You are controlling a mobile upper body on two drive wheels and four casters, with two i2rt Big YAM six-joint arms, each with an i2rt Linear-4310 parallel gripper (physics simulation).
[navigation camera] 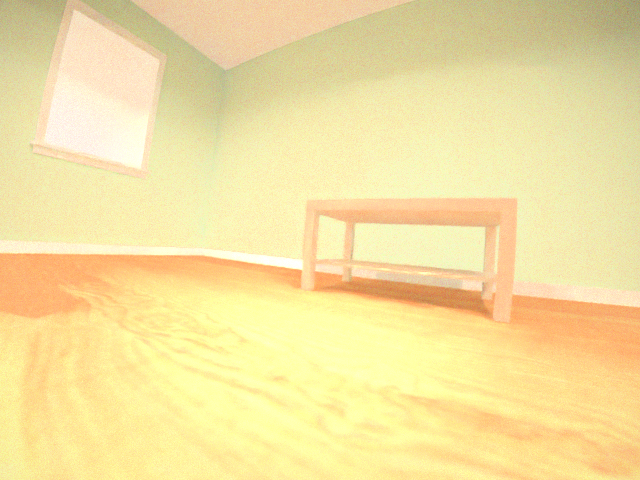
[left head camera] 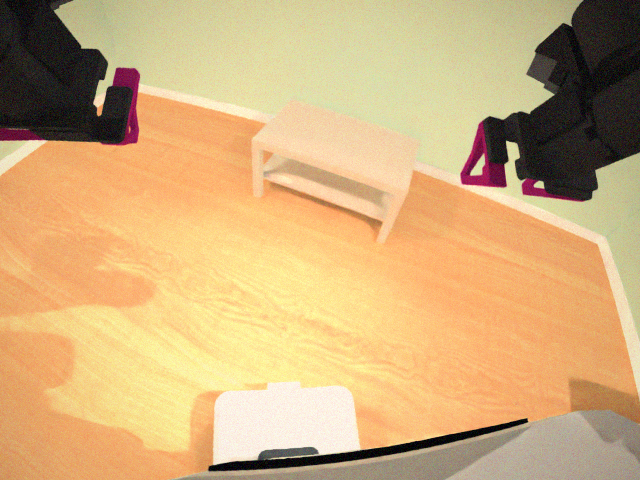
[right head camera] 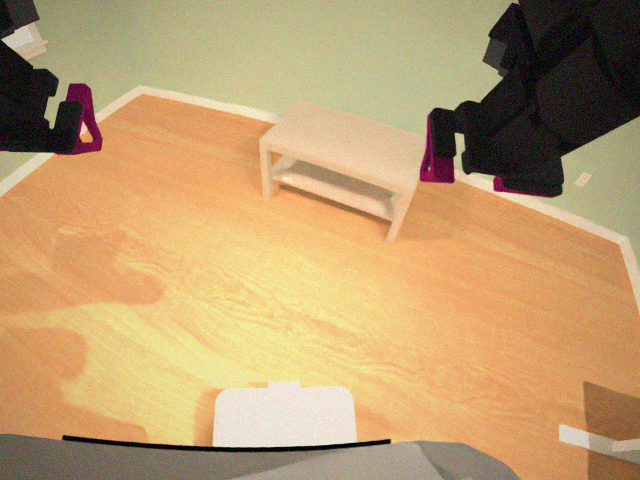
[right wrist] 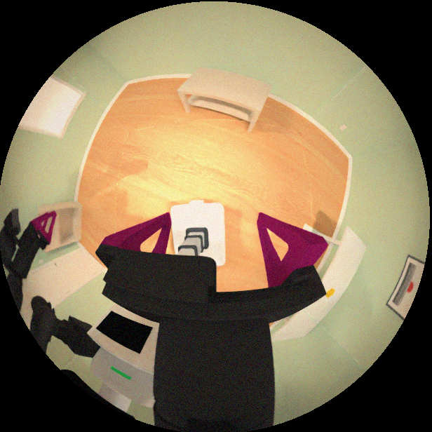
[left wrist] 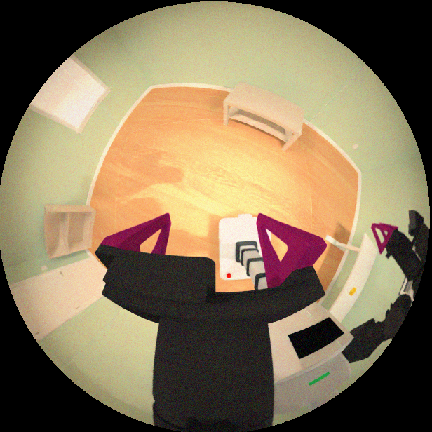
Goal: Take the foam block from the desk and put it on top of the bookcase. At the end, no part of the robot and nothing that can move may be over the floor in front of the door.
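Places are measured from the left arm's base along level axes (x up, y right, z ahead), in metres.
Pixels of known places: left gripper, fingertip midpoint: (left head camera: 93, 135) (right head camera: 63, 144); right gripper, fingertip midpoint: (left head camera: 494, 184) (right head camera: 459, 180).
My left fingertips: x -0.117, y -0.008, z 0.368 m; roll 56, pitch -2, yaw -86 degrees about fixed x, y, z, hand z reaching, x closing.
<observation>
Behind a point stands the place of what it marks.
The orange-yellow foam block (left wrist: 352, 291) (right wrist: 330, 292) lies on the white desk (left wrist: 361, 267) (right wrist: 348, 265), right of the robot's base in both wrist views. A pale wooden unit with open compartments, apparently the bookcase (left wrist: 51, 235) (right wrist: 76, 220), stands at the left in both wrist views. My left gripper (left head camera: 72, 138) {x -0.117, y -0.008, z 0.368 m} (right head camera: 43, 149) {x -0.117, y -0.008, z 0.368 m} (left wrist: 213, 217) is open and empty, high above the floor. My right gripper (left head camera: 514, 190) {x -0.142, y 0.445, z 0.335 m} (right head camera: 475, 186) {x -0.142, y 0.445, z 0.335 m} (right wrist: 213, 217) is also open and empty, held high. Both are well away from the block.
A low table (left head camera: 336, 139) {x -0.960, y 0.562, z 1.609 m} (right head camera: 346, 139) {x -0.960, y 0.577, z 1.606 m} (left wrist: 265, 105) (right wrist: 225, 85) (navigation camera: 413, 206) {x -0.993, y 0.543, z 1.350 m} with a lower shelf stands by the far wall. A window (left wrist: 70, 92) (navigation camera: 103, 98) {x -0.034, y -1.880, z 2.060 m} is on the left wall. A pale panel (left wrist: 50, 300) (right wrist: 60, 282), possibly the door, is beside the bookcase.
</observation>
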